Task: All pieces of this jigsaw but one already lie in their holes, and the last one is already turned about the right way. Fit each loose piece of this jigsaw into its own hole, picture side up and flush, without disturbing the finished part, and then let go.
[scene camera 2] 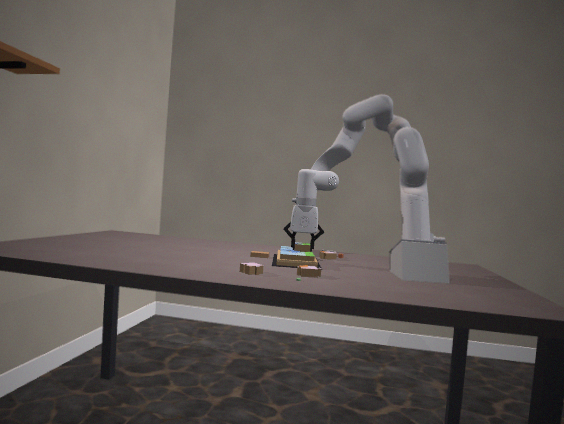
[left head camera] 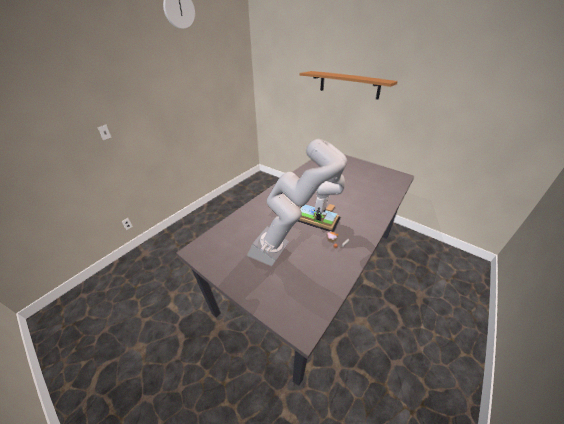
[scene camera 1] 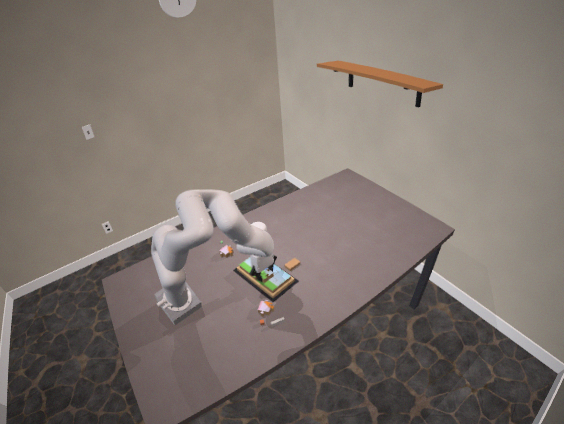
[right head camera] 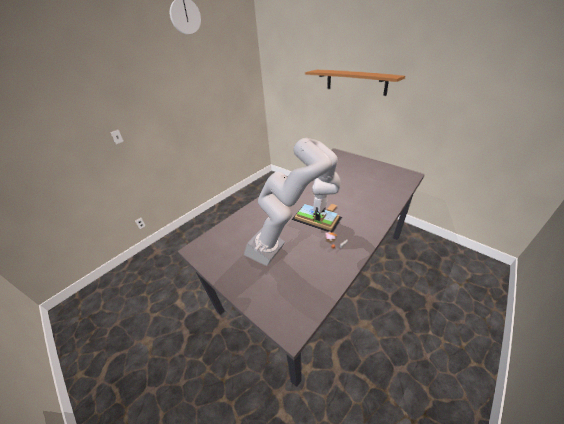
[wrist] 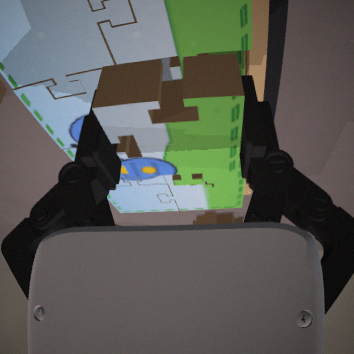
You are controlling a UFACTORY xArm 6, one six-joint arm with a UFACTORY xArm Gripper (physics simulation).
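Observation:
My gripper is shut on a jigsaw piece. The piece is thick, with brown sides and a green and pale blue-grey top, picture side up, level between the two black fingers. It is held over the jigsaw board, a little above the finished picture. The board has a wooden rim on a dark base, and its laid pieces show sky, grass and a blue butterfly. The hole below is mostly hidden by the held piece.
A pink and orange block lies near the board, with a white stick and a small red thing beyond. An orange block lies behind. Other blocks stand on the opposite side.

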